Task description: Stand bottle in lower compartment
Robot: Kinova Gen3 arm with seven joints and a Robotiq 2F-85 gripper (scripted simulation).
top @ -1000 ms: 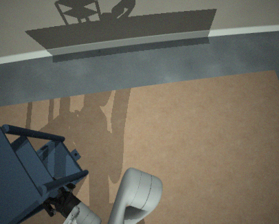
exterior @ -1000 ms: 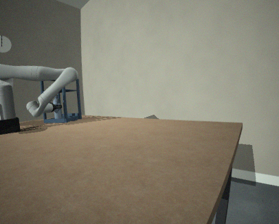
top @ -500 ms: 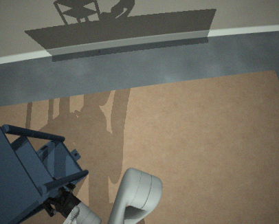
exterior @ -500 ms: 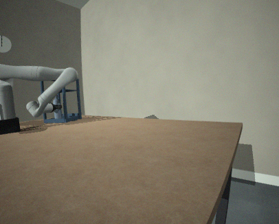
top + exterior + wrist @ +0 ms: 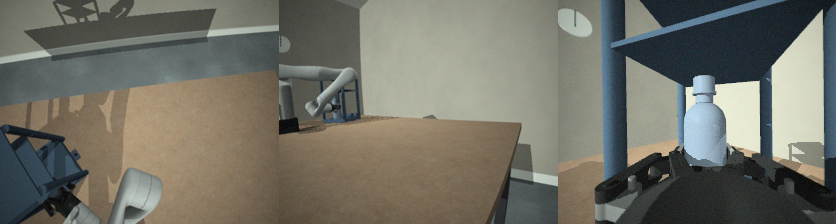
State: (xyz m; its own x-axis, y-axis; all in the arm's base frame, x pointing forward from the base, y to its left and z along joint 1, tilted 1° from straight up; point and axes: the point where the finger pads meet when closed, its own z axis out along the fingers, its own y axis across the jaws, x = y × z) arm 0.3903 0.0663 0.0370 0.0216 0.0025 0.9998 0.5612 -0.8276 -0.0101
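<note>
My gripper is now 3 cm below the pale blue bottle. Also, from my hand: shelving unit: 6 cm ahead, 6 cm above, 2 cm to the left.
</note>
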